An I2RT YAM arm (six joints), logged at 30 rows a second.
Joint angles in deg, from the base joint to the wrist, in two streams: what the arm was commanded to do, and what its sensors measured. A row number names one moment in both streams.
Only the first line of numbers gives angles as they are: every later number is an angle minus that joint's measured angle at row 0.
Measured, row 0:
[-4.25, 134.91, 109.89, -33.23, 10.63, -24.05]
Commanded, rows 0 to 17:
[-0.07, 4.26, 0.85, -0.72, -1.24, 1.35]
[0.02, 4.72, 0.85, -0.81, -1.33, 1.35]
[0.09, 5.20, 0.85, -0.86, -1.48, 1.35]
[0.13, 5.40, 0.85, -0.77, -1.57, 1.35]
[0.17, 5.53, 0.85, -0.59, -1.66, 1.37]
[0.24, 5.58, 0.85, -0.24, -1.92, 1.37]
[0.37, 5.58, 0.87, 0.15, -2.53, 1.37]
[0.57, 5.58, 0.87, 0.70, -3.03, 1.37]
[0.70, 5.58, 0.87, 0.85, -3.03, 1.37]
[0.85, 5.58, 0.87, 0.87, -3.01, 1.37]
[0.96, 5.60, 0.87, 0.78, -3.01, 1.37]
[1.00, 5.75, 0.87, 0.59, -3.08, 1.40]
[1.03, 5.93, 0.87, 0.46, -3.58, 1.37]
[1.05, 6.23, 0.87, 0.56, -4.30, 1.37]
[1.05, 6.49, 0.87, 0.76, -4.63, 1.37]
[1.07, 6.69, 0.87, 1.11, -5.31, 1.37]
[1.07, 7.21, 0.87, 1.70, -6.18, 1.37]
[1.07, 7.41, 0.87, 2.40, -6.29, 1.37]
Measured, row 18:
[0.57, 4.33, 0.39, 1.13, -3.01, 0.87]
